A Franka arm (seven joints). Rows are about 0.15 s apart.
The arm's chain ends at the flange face. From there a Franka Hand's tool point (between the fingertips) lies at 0.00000 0.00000 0.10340 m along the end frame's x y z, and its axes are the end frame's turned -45 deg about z.
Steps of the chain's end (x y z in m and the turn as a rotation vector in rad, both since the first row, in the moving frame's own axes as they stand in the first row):
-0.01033, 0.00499, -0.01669, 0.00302, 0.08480, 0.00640
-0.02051, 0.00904, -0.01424, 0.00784, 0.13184, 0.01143
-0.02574, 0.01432, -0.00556, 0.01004, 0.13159, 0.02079
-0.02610, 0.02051, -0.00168, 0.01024, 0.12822, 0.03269
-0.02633, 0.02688, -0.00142, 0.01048, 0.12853, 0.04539
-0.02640, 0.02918, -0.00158, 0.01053, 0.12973, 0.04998
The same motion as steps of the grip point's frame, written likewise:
-0.00444, 0.00222, -0.01706, -0.05783, 0.06210, 0.00640
-0.01076, 0.00099, -0.01514, -0.08768, 0.09877, 0.01143
-0.01809, 0.00089, -0.00646, -0.08595, 0.10015, 0.02079
-0.02301, 0.00481, -0.00253, -0.08342, 0.09791, 0.03269
-0.02769, 0.00922, -0.00228, -0.08347, 0.09829, 0.04539
-0.02930, 0.01091, -0.00245, -0.08429, 0.09918, 0.04998

